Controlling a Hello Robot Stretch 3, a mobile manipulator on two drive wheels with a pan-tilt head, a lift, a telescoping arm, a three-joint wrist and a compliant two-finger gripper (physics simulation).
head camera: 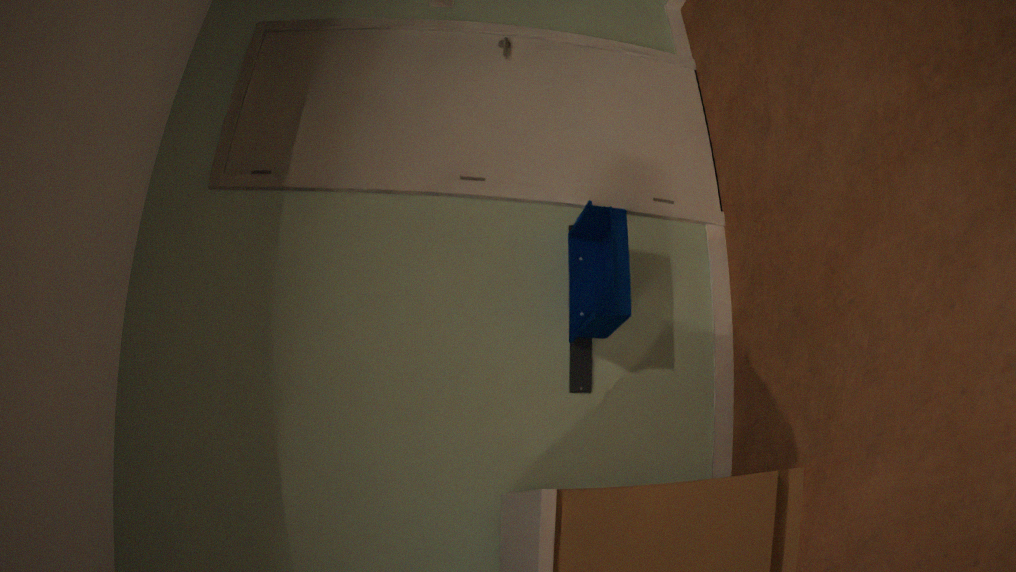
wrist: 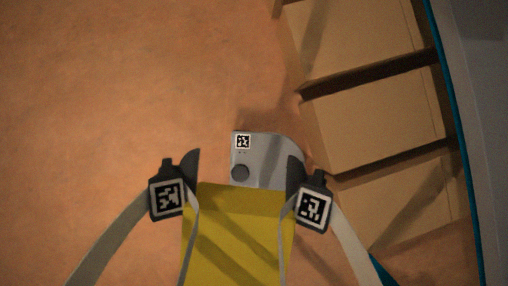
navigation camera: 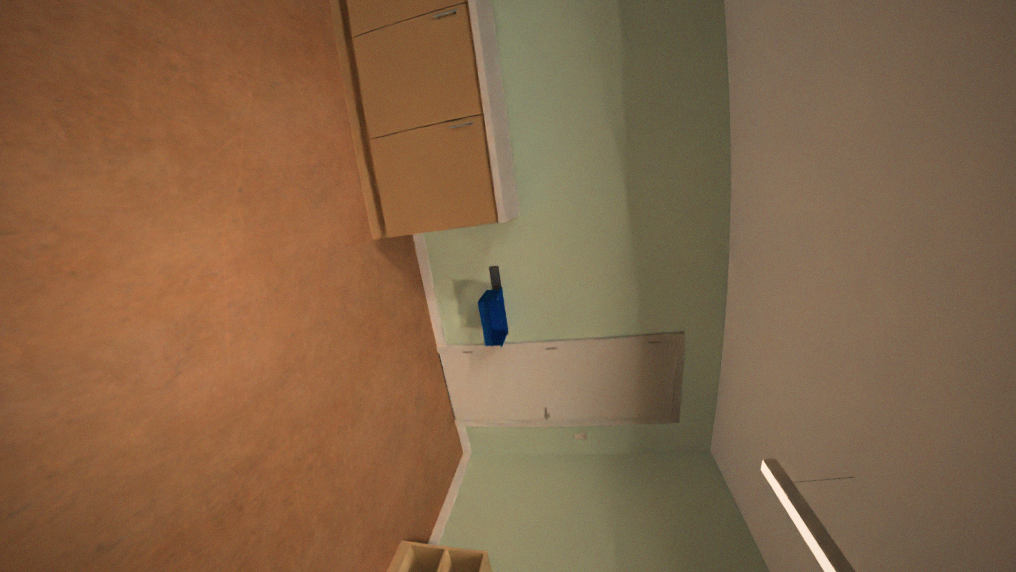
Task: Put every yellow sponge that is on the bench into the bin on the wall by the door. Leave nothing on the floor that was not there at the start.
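Where they show: gripper, between the fingertips: (wrist: 244,170); robot's base, origin of its link: (wrist: 242,166).
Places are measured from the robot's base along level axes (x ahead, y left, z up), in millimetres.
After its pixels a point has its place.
The blue bin (head camera: 600,287) {x 2653, y 1, z 566 mm} (navigation camera: 493,317) {x 2673, y -54, z 570 mm} is fixed to the green wall beside the white door (head camera: 440,113) {x 2872, y -621, z 1164 mm} (navigation camera: 561,383) {x 2895, y -682, z 1082 mm}, on a dark strip. The head and navigation views are turned sideways. In the wrist view my gripper (wrist: 244,170) {x -23, y -161, z 963 mm} is shut on a yellow sponge (wrist: 237,240) {x -21, y -132, z 1016 mm}, which sits between the two fingers and runs out of the lower edge. Part of the bench's grey top (wrist: 482,100) {x -273, y -236, z 914 mm} shows at the right of the wrist view, with a teal edge. No sponge on the bench shows in these views. The inside of the bin is partly hidden.
Light-brown drawer blocks (wrist: 375,120) {x -494, y -238, z 270 mm} stand under the bench. My grey base (wrist: 265,160) {x -97, y -57, z 160 mm} shows on the floor beyond the sponge. A low cabinet (head camera: 661,529) {x 1760, y 649, z 560 mm} (navigation camera: 437,170) {x 1697, y 840, z 553 mm} stands along the bin's wall. An open wooden shelf (navigation camera: 408,554) {x 1838, y -1571, z 79 mm} shows at the lower edge of the navigation view.
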